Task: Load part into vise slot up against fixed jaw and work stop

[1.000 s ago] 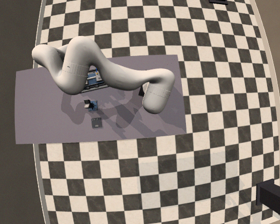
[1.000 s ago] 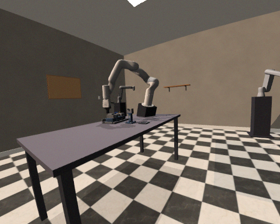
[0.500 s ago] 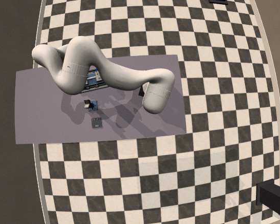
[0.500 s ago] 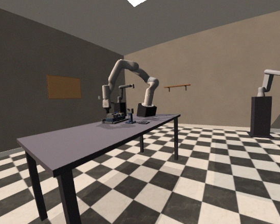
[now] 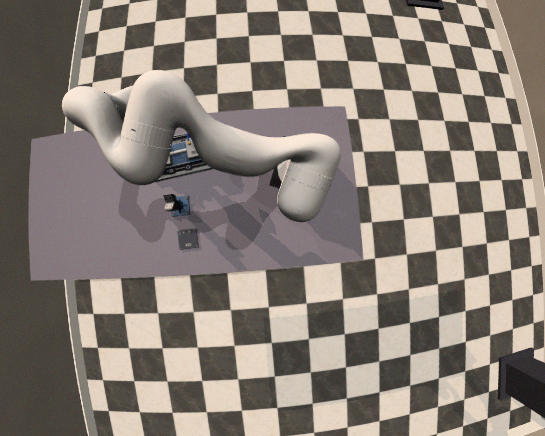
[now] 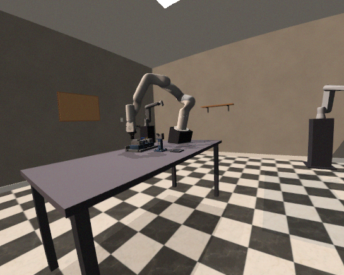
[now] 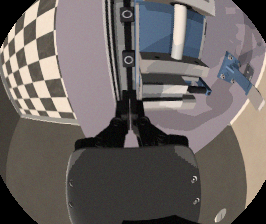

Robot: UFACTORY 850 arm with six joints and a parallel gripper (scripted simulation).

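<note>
My hand is 50 mm to the right of the part, 30 mm above it and 10 mm past it. From my hand the other things lie so: vise 90 mm below, 80 mm behind, 60 mm to the left; then air cylinder rod 100 mm behind, 60 mm to the left, 50 mm below.
</note>
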